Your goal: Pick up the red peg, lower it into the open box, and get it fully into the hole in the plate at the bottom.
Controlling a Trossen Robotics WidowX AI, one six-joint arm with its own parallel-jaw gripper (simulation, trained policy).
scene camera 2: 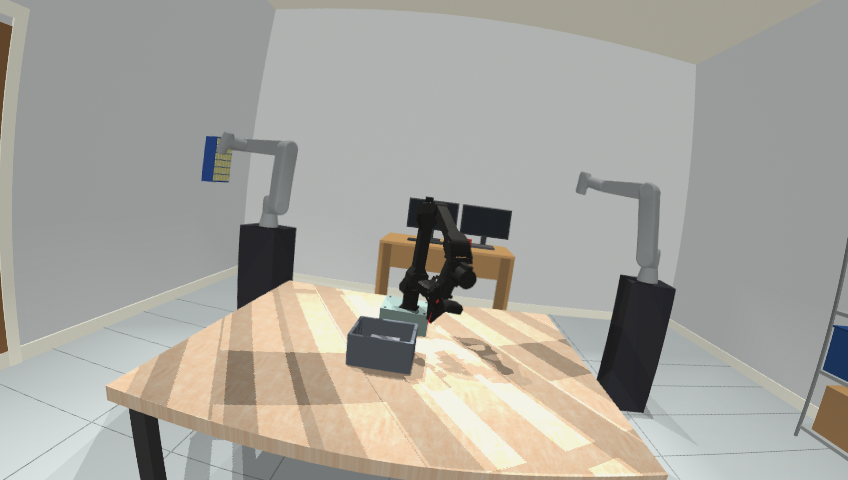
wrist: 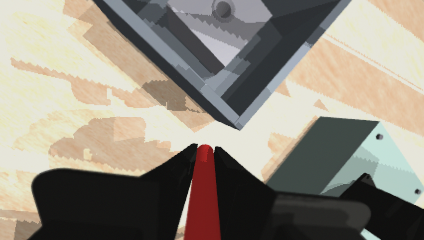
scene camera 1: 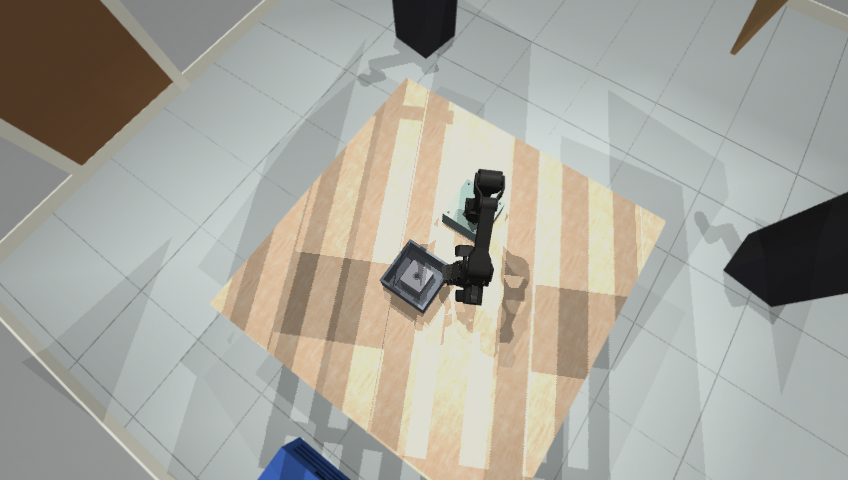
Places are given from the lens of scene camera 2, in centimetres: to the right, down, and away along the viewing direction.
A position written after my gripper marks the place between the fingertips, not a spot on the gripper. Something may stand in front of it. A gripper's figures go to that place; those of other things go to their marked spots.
my gripper [scene camera 2: 429, 321]: 2, 26, 132
grey box [scene camera 2: 363, 350]: -17, 32, 117
